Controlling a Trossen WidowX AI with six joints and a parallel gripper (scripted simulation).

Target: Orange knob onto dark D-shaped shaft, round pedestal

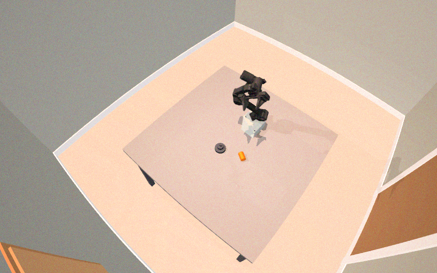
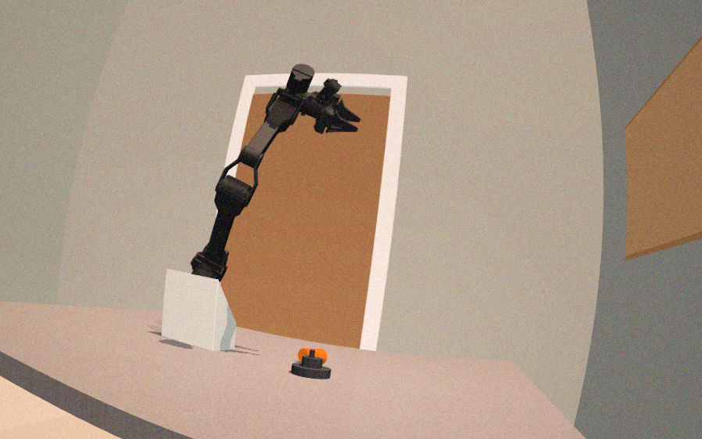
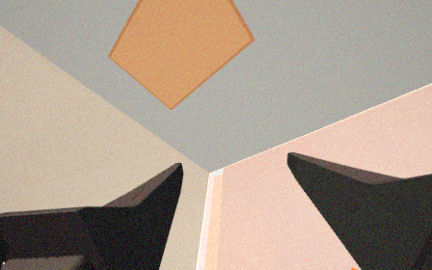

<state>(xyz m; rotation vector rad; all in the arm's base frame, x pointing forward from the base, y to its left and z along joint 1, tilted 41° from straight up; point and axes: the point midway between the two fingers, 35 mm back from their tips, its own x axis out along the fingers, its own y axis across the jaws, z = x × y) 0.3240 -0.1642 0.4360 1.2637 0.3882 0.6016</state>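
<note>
Right now my gripper tip is 40 mm past the orange knob, 10 mm to the left of it and 590 mm above it. Round my gripper tip: pedestal (40 mm ahead, 180 mm to the right, 580 mm below).
</note>
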